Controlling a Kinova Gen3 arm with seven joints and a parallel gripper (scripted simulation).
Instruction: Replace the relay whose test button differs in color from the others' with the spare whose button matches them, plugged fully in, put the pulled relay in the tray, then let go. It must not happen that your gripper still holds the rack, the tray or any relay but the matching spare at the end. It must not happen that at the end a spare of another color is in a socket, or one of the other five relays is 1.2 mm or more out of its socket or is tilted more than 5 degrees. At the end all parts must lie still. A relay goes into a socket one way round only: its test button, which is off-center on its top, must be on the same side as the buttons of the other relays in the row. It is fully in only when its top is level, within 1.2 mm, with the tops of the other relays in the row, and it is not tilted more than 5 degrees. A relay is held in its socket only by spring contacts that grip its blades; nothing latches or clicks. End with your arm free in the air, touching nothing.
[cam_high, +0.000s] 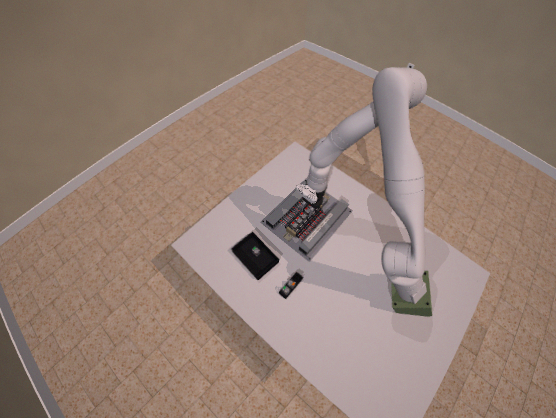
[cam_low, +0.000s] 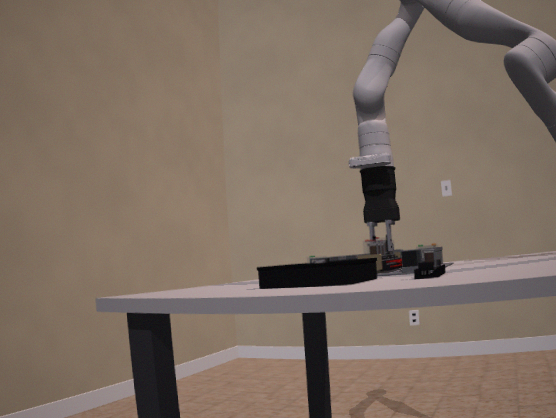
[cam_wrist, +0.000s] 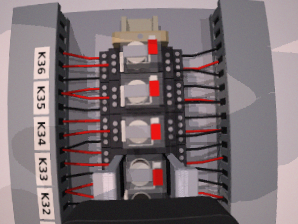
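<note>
My hand is 10 mm to the left of the relay panel and 60 mm above it. Round my hand: spare holder: 210 mm behind, 220 mm to the left, 50 mm below; then red wiring: 50 mm behind, 40 mm below; then black tray: 40 mm behind, 280 mm to the left, 40 mm below.
</note>
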